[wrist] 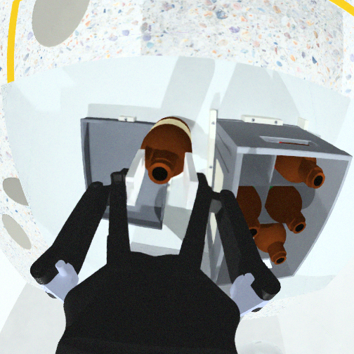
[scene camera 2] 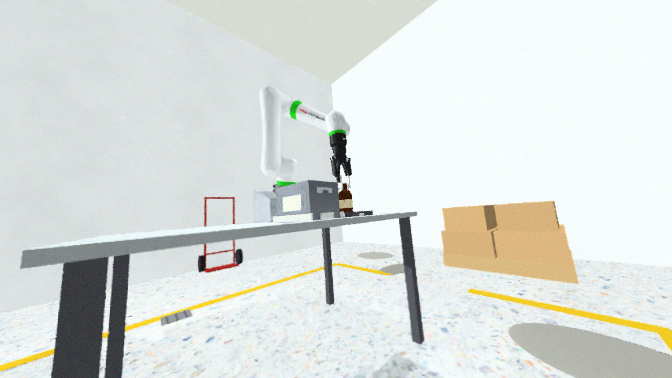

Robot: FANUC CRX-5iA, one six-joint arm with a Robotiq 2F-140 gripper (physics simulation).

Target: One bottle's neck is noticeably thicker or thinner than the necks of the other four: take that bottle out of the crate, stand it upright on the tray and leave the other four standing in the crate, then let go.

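Frame: origin at the arm's base, x right, y ahead, z up, level; centimetres.
Seen in the pictures: gripper, between the fingertips: [scene camera 2: 344,188].
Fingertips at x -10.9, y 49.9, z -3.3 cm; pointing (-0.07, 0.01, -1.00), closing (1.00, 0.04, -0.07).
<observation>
Pixels of each thing's top centre, then the offset from my fingertips to it. "spot": a spot on its surface instead.
- brown bottle, centre of its top: [scene camera 2: 344,183] dx -0.2, dy -0.1, dz +3.0 cm
- dark grey tray, a spot on its surface: [scene camera 2: 364,213] spot: dx -11.9, dy +1.6, dz -13.9 cm
- grey crate, centre of its top: [scene camera 2: 306,185] dx +18.7, dy -8.3, dz +2.5 cm
A brown bottle [scene camera 2: 345,194] [wrist: 167,142] with a cream label stands upright at the crate-side edge of the dark grey tray [scene camera 2: 364,213] [wrist: 106,155]; its body hides part of the tray's edge, so I cannot tell how fully its base rests on the tray. My gripper [scene camera 2: 344,179] [wrist: 164,161] is partly open and points down, its white fingertips on either side of the bottle's neck with a gap on both sides. The grey crate [scene camera 2: 324,204] [wrist: 250,132] holds the other brown bottles [wrist: 296,167] [wrist: 250,202] [wrist: 284,201] [wrist: 270,236], one partly hidden by the crate wall.
The crate stands right beside the tray in the wrist view, its tall wall close to my right finger. Both are on the pale table [scene camera 2: 190,236] [wrist: 45,115]. A red hand truck [scene camera 2: 205,225] and stacked cardboard boxes [scene camera 2: 525,245] stand on the floor away from the table.
</observation>
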